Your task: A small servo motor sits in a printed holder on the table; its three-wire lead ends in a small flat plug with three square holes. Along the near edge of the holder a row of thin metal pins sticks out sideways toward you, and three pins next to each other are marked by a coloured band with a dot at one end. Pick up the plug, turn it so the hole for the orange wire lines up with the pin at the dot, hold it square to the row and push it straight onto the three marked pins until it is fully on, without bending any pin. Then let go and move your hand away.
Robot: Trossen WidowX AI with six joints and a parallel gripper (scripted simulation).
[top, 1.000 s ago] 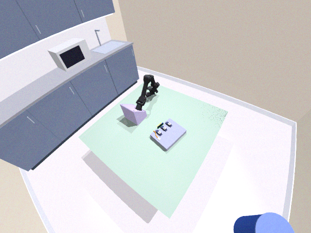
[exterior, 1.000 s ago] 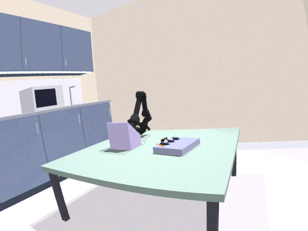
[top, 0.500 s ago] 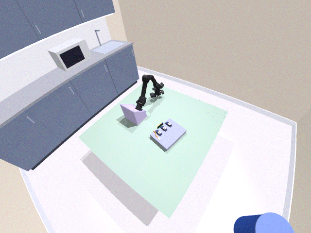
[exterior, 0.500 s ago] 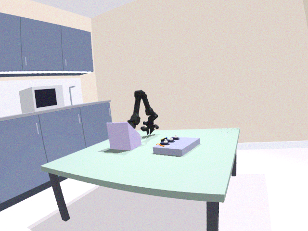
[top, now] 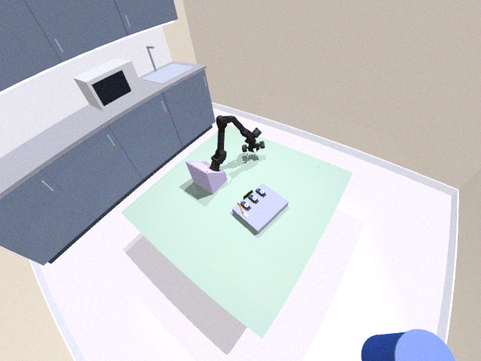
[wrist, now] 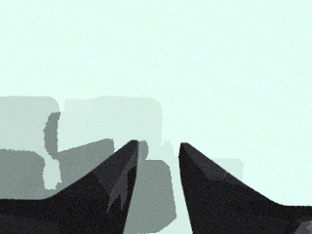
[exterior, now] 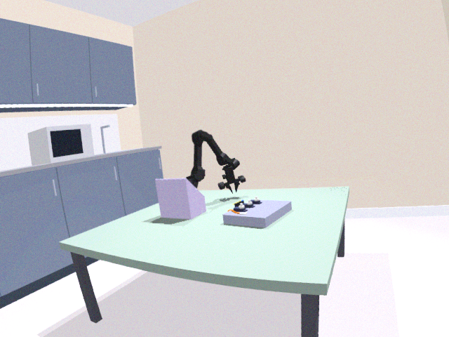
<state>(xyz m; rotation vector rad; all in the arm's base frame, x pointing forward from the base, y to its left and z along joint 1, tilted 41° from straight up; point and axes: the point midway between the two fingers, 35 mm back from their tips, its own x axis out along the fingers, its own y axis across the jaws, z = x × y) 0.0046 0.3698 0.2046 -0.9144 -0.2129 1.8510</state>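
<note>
My gripper tip is now 350 mm to the left of the blue band, 290 mm short of it and 40 mm below it. The rest, counted from my gripper tip: yellow-marked strip (380 mm to the right, 290 mm ahead, 30 mm above); lilac-grey printed holder (440 mm ahead, 390 mm to the right).
</note>
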